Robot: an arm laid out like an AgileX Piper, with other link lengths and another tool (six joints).
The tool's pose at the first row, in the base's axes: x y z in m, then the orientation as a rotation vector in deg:
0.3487 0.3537 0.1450 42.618 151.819 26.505
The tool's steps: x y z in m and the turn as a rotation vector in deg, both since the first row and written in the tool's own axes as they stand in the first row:
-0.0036 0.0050 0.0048 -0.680 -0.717 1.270
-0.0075 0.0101 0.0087 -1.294 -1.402 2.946
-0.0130 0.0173 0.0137 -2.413 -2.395 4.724
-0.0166 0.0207 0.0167 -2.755 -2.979 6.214
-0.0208 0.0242 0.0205 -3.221 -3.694 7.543
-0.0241 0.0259 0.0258 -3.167 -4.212 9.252
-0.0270 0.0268 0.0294 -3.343 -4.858 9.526
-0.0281 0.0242 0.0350 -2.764 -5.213 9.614
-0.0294 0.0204 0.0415 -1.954 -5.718 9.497
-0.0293 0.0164 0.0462 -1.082 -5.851 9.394
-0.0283 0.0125 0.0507 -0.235 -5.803 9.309
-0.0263 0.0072 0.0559 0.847 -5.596 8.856
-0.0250 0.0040 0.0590 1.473 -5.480 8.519
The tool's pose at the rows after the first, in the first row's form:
0.3557 0.3568 0.1436 44.159 150.537 27.367
0.3627 0.3596 0.1431 46.249 149.180 28.257
0.3723 0.3635 0.1429 48.298 147.260 29.650
0.3779 0.3649 0.1424 50.177 146.111 30.173
0.3843 0.3663 0.1414 51.787 144.820 30.738
0.3899 0.3670 0.1382 54.049 143.786 30.836
0.3941 0.3669 0.1361 54.338 143.023 30.797
0.3961 0.3654 0.1304 54.629 142.917 29.912
0.3982 0.3630 0.1234 54.718 142.839 28.611
0.3983 0.3608 0.1176 54.852 143.115 27.421
0.3977 0.3591 0.1119 55.006 143.535 26.353
0.3959 0.3571 0.1047 54.751 144.317 24.969
0.3948 0.3558 0.1003 54.502 144.786 24.144

